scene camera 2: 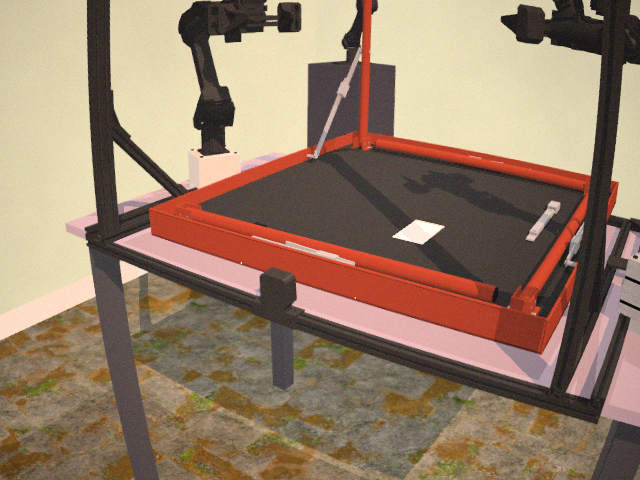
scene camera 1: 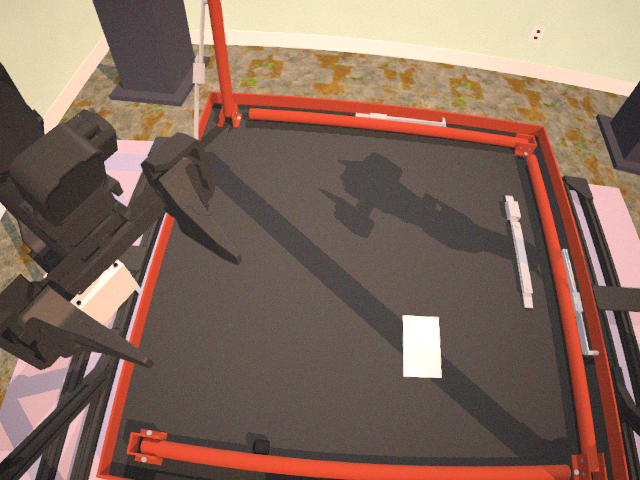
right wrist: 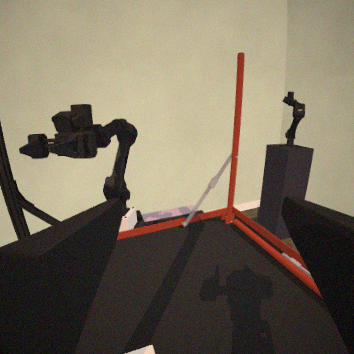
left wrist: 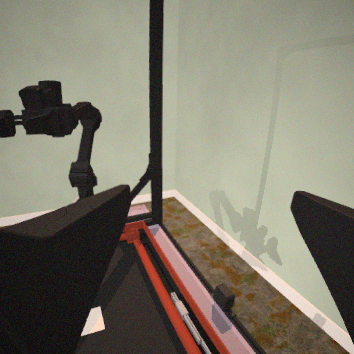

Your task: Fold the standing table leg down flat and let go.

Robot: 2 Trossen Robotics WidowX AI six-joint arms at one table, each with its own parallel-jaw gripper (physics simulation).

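Places are measured from the left arm's base along level axes (x ahead, y left, z up), in millimetres.
Where they show: left gripper, between the fingertips: (scene camera 2: 271, 15) (scene camera 1: 196, 309) (right wrist: 33, 149) (left wrist: 212, 196); right gripper, between the fingertips: (scene camera 2: 515, 20) (right wrist: 202, 205) (left wrist: 5, 123); left arm's base, origin of its link: (scene camera 2: 213, 151).
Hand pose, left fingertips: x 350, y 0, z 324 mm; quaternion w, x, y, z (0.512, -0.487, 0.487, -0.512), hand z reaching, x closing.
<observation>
Each offset is from my left fingertips to the top centre of the thing. "spot": to the spot under its first point. Level surfaces: height alone.
The red standing leg (scene camera 1: 221, 62) (scene camera 2: 366, 77) (right wrist: 237, 125) is upright at the table's far corner, at the upper left in scene camera 1. A thin grey brace (scene camera 1: 199, 73) (scene camera 2: 342, 90) (right wrist: 212, 184) slants from it down to the red rim. The upturned table {388 mm down} (scene camera 1: 284, 335) (scene camera 2: 310, 196) has a dark underside. My left gripper (scene camera 1: 193, 312) (left wrist: 212, 196) is open and empty, above the table's left side in scene camera 1, apart from the leg. My right gripper (right wrist: 202, 205) is open and empty, high at the right in scene camera 2, far from the leg. The leg does not show in the left wrist view.
Folded red legs {spot: 137 mm back, 592 mm left, 346 mm down} (scene camera 1: 377, 122) (scene camera 2: 475, 162) lie along three rims. A white sheet {spot: 152 mm ahead, 225 mm left, 387 mm down} (scene camera 1: 421, 346) (scene camera 2: 418, 231) and a loose grey bar {230 mm ahead, 492 mm left, 363 mm down} (scene camera 1: 521, 258) (scene camera 2: 541, 223) lie on the underside. Black frame posts (scene camera 2: 100, 118) (left wrist: 156, 100) stand around the table. A dark pedestal (scene camera 2: 351, 98) (right wrist: 285, 185) stands behind the corner.
</observation>
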